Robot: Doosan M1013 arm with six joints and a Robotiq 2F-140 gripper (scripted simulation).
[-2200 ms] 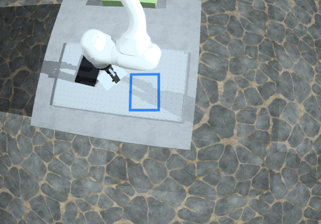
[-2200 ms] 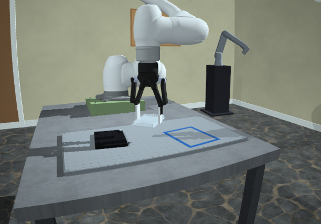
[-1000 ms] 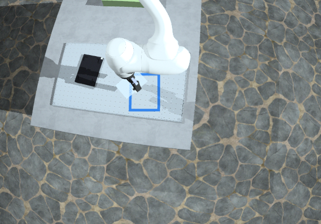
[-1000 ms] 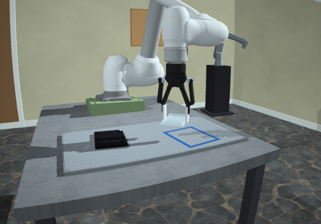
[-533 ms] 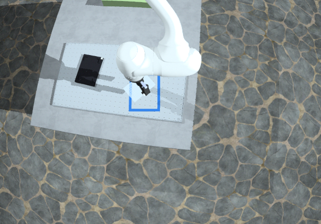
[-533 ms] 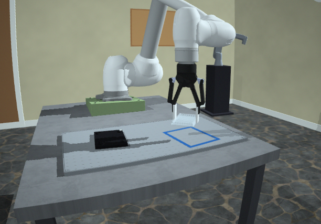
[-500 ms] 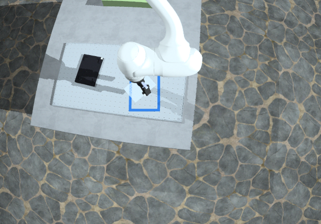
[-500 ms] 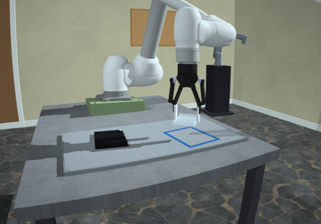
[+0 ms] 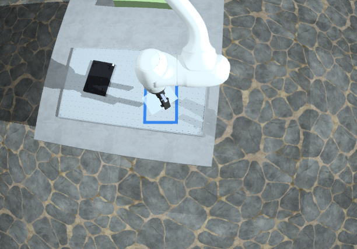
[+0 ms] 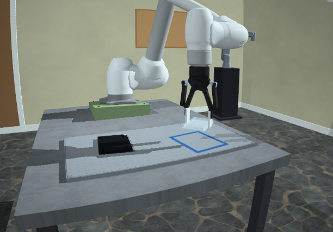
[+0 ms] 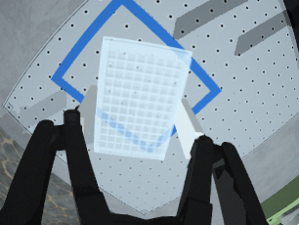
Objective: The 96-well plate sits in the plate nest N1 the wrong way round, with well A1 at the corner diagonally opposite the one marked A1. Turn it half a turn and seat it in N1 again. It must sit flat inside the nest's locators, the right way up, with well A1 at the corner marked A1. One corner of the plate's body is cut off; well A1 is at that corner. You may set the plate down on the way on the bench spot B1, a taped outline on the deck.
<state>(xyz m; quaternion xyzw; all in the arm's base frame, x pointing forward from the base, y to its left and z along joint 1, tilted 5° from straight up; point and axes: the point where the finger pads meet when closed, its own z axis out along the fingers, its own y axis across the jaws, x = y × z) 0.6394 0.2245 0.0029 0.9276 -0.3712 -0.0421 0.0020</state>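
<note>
Now: hand 20 mm above the 96-well plate. The rest, counted from my hand: white A1 mark: 270 mm to the right, 130 mm behind, 80 mm below; then black plate nest N1: 320 mm to the right, 80 mm below, 50 mm behind.
</note>
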